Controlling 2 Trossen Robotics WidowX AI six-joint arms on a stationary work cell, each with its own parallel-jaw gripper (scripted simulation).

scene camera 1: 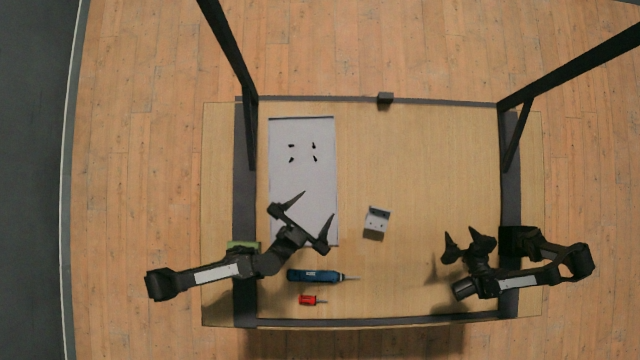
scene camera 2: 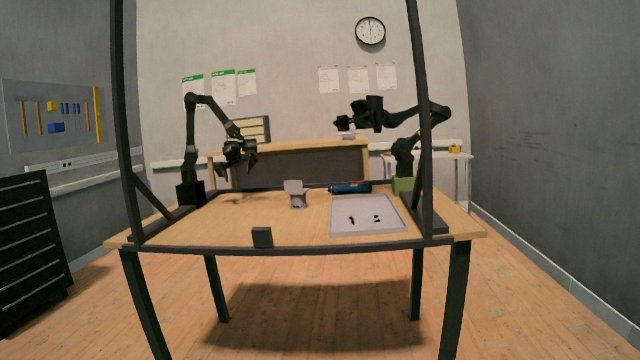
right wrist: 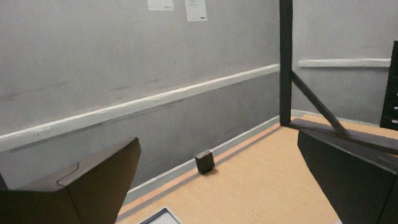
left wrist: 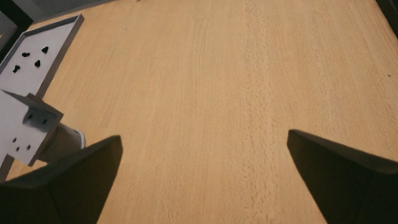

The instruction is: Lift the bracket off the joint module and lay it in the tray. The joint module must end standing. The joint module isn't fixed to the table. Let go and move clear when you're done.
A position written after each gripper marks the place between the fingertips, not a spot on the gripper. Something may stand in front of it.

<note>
In view: the left gripper (scene camera 1: 457, 229), the right gripper (scene camera 1: 319, 202), a grey joint module (left wrist: 64, 140) and a grey tray (scene camera 1: 286, 180).
The grey tray also shows in scene camera 2 (scene camera 2: 362, 208). The left gripper shows as well in scene camera 2 (scene camera 2: 237, 177) and in the left wrist view (left wrist: 205, 140). The right gripper shows as well in scene camera 2 (scene camera 2: 343, 121) and in the right wrist view (right wrist: 217, 140). The right wrist view does not show the grey joint module: it is out of frame.
</note>
